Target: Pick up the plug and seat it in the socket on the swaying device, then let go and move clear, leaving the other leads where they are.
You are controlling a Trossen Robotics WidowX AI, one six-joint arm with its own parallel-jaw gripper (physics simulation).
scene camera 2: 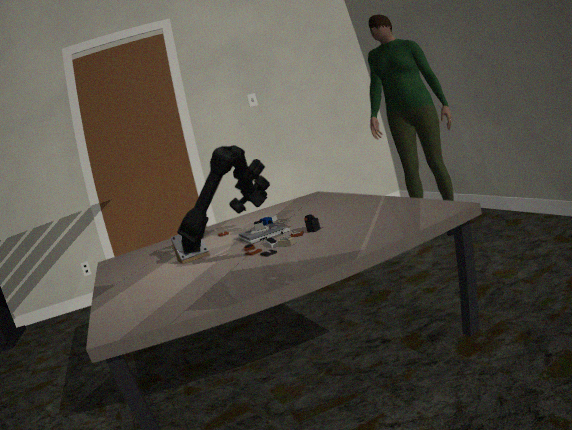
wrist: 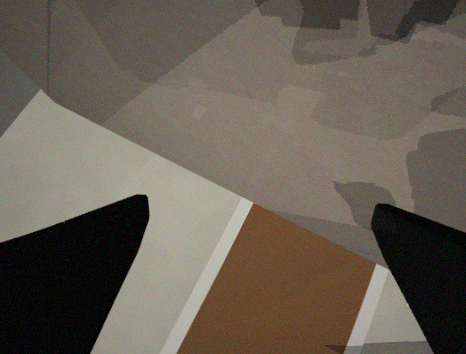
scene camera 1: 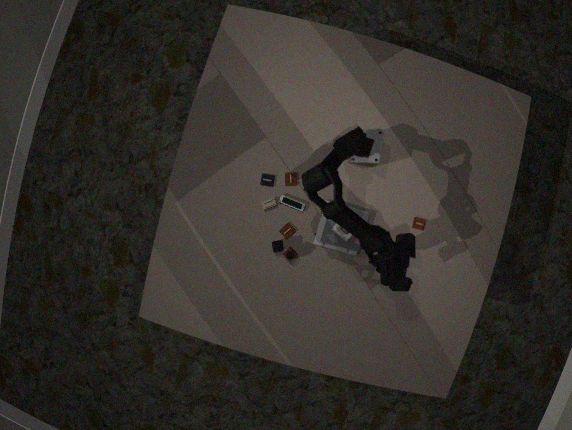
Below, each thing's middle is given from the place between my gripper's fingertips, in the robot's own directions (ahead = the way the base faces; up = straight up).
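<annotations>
Grey device (scene camera 1: 329, 234): from my hand, 270 mm to the right, 50 mm behind, 70 mm below.
</annotations>
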